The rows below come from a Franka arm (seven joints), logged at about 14 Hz.
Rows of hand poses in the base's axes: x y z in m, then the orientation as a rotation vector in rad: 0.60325, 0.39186, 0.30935, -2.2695, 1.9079, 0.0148; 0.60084, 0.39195, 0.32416, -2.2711, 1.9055, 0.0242; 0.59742, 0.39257, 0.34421, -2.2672, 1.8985, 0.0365; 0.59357, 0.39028, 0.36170, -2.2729, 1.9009, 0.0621; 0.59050, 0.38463, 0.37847, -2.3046, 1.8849, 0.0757; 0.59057, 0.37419, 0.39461, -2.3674, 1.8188, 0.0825; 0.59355, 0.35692, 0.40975, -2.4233, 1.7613, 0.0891; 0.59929, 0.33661, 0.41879, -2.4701, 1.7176, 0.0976; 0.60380, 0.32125, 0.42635, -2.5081, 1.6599, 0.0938; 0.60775, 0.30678, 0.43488, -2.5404, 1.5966, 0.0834; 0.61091, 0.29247, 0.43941, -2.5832, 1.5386, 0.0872; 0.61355, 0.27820, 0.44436, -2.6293, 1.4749, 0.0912; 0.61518, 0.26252, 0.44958, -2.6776, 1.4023, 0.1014; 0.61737, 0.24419, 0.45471, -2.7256, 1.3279, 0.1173; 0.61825, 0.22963, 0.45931, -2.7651, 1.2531, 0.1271
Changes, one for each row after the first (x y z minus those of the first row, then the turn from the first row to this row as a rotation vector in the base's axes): -0.00241, 0.00009, 0.01481, 0.0041, 0.0045, 0.0025; -0.00583, 0.00071, 0.03486, 0.0150, 0.0060, 0.0051; -0.00968, -0.00158, 0.05235, 0.0211, 0.0230, 0.0079; -0.01275, -0.00723, 0.06912, 0.0146, 0.0376, 0.0305; -0.01268, -0.01767, 0.08526, 0.0080, 0.0420, 0.0914; -0.00970, -0.03494, 0.10040, 0.0000, 0.0481, 0.1447; -0.00396, -0.05525, 0.10944, -0.0085, 0.0575, 0.1868; 0.00055, -0.07061, 0.11700, -0.0114, 0.0515, 0.2322; 0.00450, -0.08508, 0.12553, -0.0121, 0.0380, 0.2783; 0.00766, -0.09939, 0.13006, -0.0174, 0.0402, 0.3261; 0.01030, -0.11366, 0.13501, -0.0242, 0.0433, 0.3781; 0.01193, -0.12934, 0.14023, -0.0284, 0.0492, 0.4360; 0.01412, -0.14767, 0.14536, -0.0315, 0.0588, 0.4949; 0.01500, -0.16223, 0.14996, -0.0327, 0.0620, 0.5509
